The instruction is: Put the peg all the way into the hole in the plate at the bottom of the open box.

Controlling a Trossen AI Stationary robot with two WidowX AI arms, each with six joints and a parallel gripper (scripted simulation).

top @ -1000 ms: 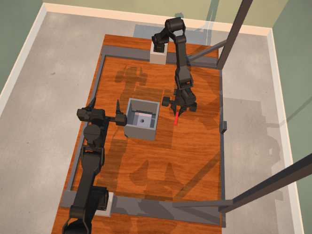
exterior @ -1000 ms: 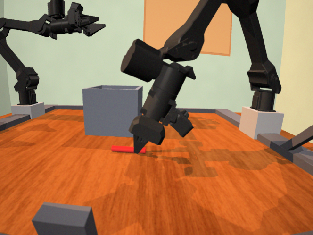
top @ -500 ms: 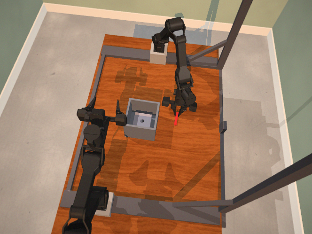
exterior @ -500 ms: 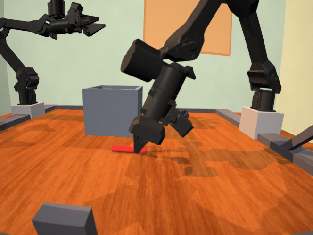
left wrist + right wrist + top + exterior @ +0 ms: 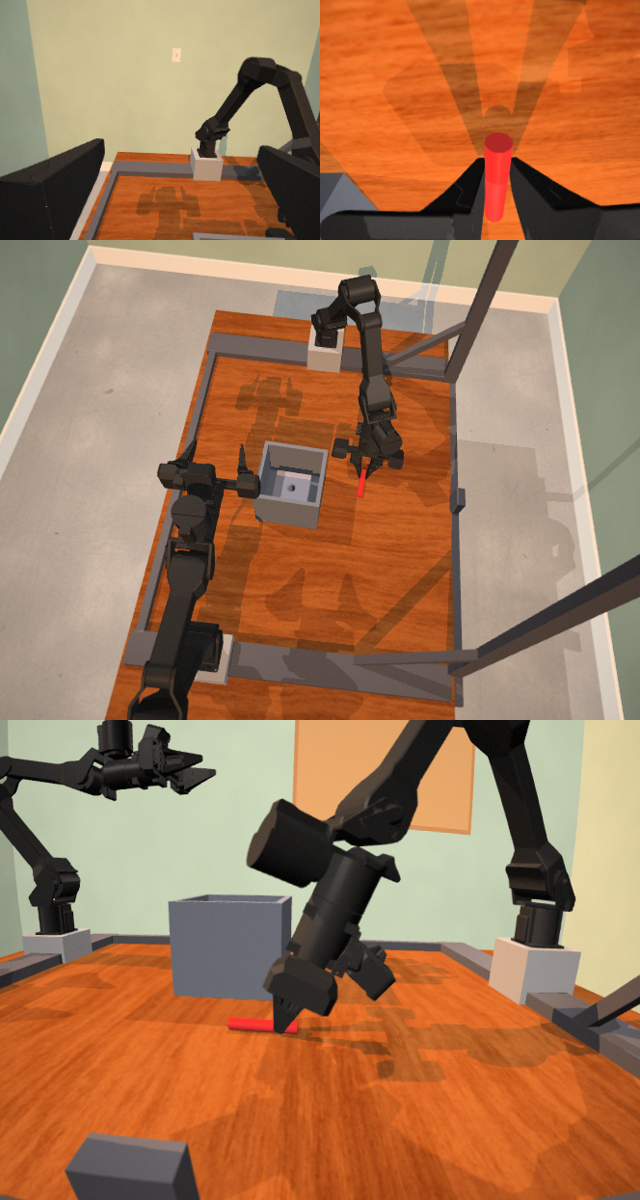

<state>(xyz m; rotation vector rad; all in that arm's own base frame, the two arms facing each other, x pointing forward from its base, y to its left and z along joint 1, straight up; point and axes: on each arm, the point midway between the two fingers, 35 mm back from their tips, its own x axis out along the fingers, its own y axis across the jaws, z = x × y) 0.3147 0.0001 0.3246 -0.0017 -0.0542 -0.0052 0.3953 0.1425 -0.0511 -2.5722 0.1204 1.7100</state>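
The red peg lies 30 mm to the left of my right hand and 30 mm below it. The rest, counted from my right hand: pale plate: 170 mm ahead, 130 mm to the left, 10 mm above.
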